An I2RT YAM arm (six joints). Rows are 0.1 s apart.
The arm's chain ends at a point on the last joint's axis. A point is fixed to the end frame.
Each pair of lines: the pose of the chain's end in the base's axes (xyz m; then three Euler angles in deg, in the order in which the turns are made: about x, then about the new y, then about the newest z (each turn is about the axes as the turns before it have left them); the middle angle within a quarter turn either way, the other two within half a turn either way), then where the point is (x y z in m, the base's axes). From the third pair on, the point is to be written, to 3 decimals.
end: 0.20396, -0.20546, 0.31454, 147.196, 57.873, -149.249
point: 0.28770 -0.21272 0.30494
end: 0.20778, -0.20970, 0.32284, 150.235, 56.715, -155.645
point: 0.29120 -0.21400 0.30942
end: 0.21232, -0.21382, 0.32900, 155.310, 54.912, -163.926
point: 0.295 -0.214 0.310
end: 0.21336, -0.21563, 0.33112, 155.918, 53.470, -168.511
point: 0.295 -0.214 0.309
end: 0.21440, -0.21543, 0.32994, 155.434, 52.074, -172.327
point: 0.295 -0.213 0.304
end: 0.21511, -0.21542, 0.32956, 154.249, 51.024, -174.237
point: 0.295 -0.214 0.302
